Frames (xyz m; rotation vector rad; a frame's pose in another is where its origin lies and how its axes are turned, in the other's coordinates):
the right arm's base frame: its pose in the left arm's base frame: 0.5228 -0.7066 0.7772 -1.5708 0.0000 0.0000
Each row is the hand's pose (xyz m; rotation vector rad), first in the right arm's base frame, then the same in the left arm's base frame.
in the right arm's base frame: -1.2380 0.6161 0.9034 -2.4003 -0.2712 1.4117
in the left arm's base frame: -0.7152 0.1968 0.1611 1.7558 -0.6939 -1.0238
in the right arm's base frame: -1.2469 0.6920 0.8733 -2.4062 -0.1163 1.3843
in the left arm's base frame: -0.7241 0.1667 0.0852 1.7852 -0.7762 -0.9186
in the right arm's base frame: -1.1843 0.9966 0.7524 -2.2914 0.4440 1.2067
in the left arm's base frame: -0.6615 0.0458 -0.2194 1.9484 -1.0785 -0.4983
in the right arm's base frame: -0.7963 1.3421 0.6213 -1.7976 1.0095 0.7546
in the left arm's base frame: -0.2735 -0.0853 -0.5649 2.3499 -1.4190 0.2050
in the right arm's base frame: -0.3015 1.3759 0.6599 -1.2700 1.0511 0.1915
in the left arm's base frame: 0.2213 -0.0467 -0.5987 -2.6247 1.1697 -0.8091
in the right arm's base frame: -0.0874 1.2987 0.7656 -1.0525 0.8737 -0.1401
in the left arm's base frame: 0.4354 0.0590 -0.5215 -2.4838 0.6682 -0.9234
